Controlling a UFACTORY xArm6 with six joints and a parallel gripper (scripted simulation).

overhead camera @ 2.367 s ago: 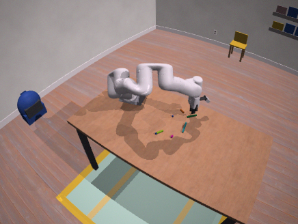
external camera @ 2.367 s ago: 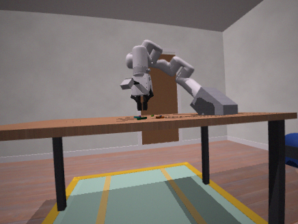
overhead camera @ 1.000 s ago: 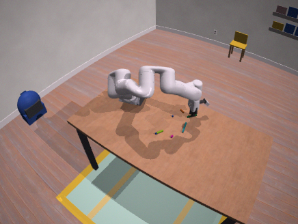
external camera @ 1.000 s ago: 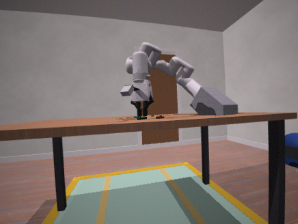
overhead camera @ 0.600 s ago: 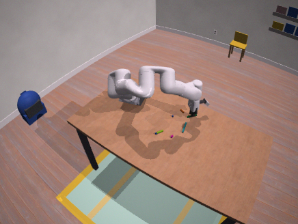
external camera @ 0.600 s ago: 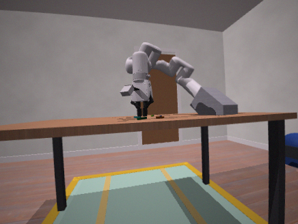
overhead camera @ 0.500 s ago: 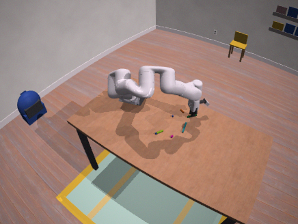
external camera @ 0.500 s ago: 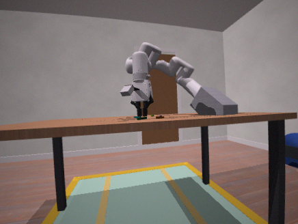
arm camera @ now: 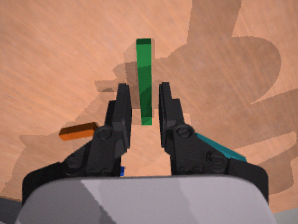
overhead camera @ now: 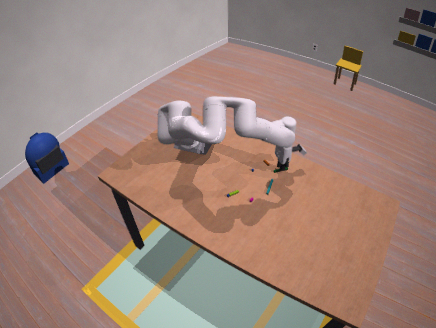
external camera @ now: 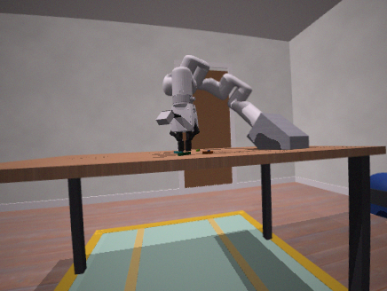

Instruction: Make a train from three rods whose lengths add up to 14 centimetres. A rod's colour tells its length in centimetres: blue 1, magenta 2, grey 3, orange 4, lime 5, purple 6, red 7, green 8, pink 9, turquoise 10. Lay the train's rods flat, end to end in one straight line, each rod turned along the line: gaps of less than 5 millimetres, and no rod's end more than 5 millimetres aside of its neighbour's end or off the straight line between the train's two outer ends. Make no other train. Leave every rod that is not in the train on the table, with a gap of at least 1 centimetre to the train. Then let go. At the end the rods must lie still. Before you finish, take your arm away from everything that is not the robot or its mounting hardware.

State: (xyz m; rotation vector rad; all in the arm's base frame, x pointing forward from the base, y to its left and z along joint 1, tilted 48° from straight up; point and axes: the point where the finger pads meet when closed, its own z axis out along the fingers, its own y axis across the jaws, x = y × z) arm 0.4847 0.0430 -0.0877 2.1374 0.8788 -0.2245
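My gripper is now 3 cm above the green rod. From my hand the other things lie so: turquoise rod: 13 cm to the right, 3 cm below, 1 cm behind; orange rod: 9 cm behind, 3 cm below, 2 cm to the left; magenta rod: 25 cm to the right, 6 cm behind, 3 cm below.
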